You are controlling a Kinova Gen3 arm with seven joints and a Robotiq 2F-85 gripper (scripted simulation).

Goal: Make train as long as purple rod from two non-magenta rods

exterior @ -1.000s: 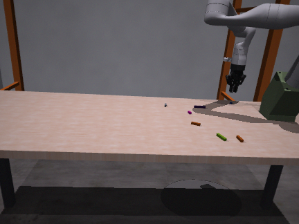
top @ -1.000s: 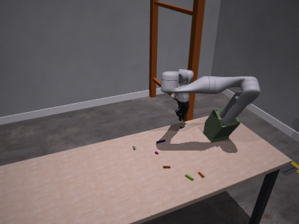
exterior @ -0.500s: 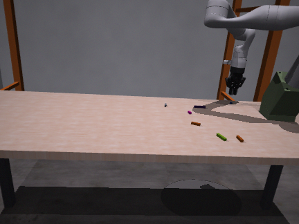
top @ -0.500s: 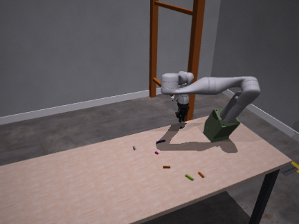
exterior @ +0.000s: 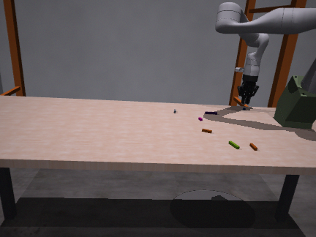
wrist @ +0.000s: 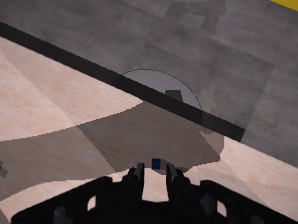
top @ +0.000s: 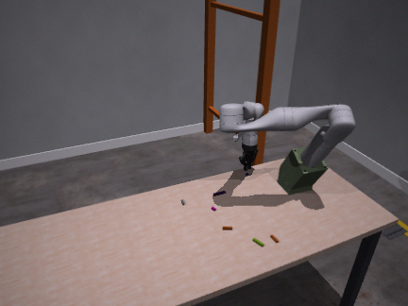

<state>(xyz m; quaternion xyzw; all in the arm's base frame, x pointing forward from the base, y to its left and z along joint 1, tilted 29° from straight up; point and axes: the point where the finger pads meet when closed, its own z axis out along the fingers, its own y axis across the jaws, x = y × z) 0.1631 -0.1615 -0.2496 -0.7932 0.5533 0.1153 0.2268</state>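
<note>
The blue rod lies 50 mm below my hand. Round my hand: magenta rod 280 mm ahead, 170 mm to the left, 50 mm below; purple rod 210 mm ahead, 80 mm to the left, 50 mm below; grey rod 390 mm ahead, 70 mm to the left, 50 mm below.
</note>
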